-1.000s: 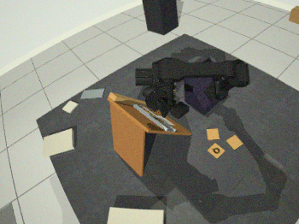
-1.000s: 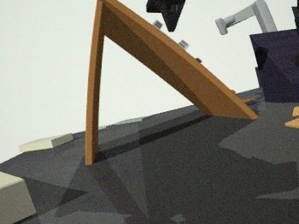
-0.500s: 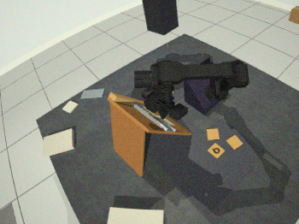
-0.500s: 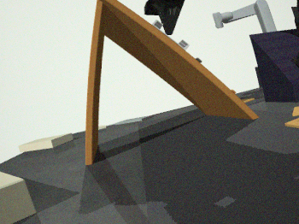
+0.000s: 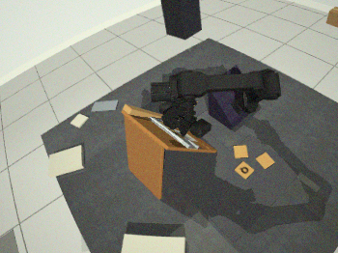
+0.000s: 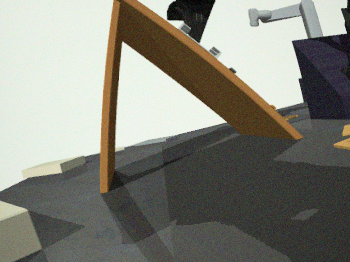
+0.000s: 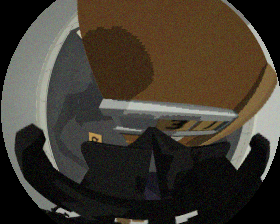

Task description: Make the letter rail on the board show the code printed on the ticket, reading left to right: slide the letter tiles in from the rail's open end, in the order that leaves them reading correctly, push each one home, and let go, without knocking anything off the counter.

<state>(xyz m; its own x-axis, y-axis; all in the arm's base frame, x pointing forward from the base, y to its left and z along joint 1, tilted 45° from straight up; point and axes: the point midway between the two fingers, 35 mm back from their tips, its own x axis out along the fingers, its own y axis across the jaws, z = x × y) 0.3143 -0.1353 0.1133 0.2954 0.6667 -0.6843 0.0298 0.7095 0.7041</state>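
Now: the white ticket 5 cm behind my gripper tip, 5 cm to the right of it and 9 cm below it. Round my gripper tip: cream block 38 cm ahead, 43 cm to the right, 17 cm below; then small cream card 19 cm ahead, 63 cm to the right, 18 cm below; then grey card 3 cm ahead, 60 cm to the right, 18 cm below.
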